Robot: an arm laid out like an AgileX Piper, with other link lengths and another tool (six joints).
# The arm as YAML. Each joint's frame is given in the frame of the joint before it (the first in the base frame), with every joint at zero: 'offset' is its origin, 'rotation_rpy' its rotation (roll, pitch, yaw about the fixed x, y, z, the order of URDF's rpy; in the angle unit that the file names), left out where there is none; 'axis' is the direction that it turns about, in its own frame. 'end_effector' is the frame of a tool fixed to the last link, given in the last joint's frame.
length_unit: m
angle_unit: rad
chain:
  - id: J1
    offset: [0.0, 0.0, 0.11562]
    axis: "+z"
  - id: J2
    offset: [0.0, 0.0, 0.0]
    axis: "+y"
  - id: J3
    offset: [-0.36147, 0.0, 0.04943]
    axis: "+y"
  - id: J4
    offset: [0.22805, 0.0, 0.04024]
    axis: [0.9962, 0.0, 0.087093]
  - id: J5
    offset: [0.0, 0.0, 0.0]
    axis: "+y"
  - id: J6
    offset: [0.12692, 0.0, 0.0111]
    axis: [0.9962, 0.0, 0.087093]
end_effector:
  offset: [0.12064, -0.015, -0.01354]
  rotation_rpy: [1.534, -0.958, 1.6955]
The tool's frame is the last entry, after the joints.
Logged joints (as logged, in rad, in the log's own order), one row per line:
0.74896, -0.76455, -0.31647, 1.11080, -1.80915, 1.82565
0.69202, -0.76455, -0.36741, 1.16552, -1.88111, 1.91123
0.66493, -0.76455, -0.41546, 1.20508, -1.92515, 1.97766
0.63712, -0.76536, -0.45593, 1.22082, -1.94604, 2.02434
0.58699, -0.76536, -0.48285, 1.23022, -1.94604, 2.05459
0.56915, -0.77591, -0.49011, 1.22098, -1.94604, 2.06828
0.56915, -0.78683, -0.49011, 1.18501, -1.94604, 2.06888
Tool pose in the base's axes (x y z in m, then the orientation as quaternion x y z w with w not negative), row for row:
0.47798, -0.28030, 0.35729, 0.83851, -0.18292, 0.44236, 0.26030
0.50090, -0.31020, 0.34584, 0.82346, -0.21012, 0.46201, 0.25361
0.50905, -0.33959, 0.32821, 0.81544, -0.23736, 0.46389, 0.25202
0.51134, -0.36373, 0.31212, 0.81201, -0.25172, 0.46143, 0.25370
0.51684, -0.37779, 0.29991, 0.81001, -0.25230, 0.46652, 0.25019
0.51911, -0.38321, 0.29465, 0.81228, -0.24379, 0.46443, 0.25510
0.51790, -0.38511, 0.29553, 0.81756, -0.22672, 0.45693, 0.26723
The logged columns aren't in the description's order. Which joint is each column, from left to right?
Columns, left to right: J5, J4, J1, J6, J3, J2.
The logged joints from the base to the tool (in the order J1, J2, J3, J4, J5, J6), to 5 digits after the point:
-0.31647, 1.82565, -1.80915, -0.76455, 0.74896, 1.11080
-0.36741, 1.91123, -1.88111, -0.76455, 0.69202, 1.16552
-0.41546, 1.97766, -1.92515, -0.76455, 0.66493, 1.20508
-0.45593, 2.02434, -1.94604, -0.76536, 0.63712, 1.22082
-0.48285, 2.05459, -1.94604, -0.76536, 0.58699, 1.23022
-0.49011, 2.06828, -1.94604, -0.77591, 0.56915, 1.22098
-0.49011, 2.06888, -1.94604, -0.78683, 0.56915, 1.18501

